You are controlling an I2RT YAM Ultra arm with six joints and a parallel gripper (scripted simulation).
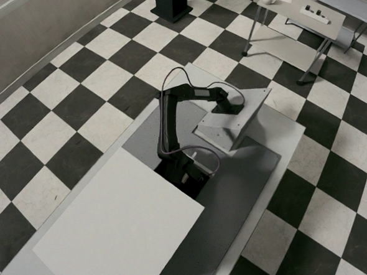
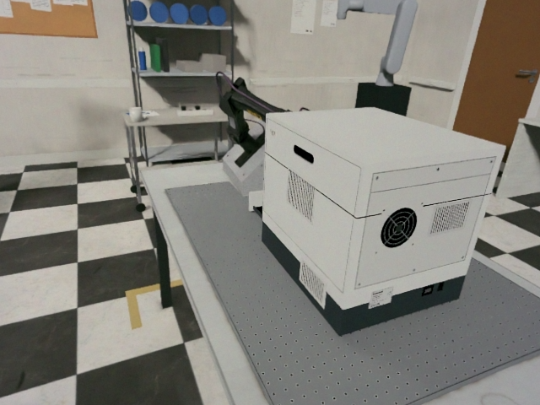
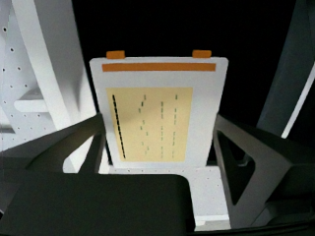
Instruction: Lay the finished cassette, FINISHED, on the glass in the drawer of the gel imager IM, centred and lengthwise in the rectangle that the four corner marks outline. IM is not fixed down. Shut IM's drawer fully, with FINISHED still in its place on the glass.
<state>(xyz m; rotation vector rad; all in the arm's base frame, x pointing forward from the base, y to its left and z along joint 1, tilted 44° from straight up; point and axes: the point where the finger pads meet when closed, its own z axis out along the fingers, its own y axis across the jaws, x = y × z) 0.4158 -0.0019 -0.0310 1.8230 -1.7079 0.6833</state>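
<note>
Now: hand 3 cm short of the drawer and 6 cm above it. The rest, counted from my hand: finished cassette right at my hand.
</note>
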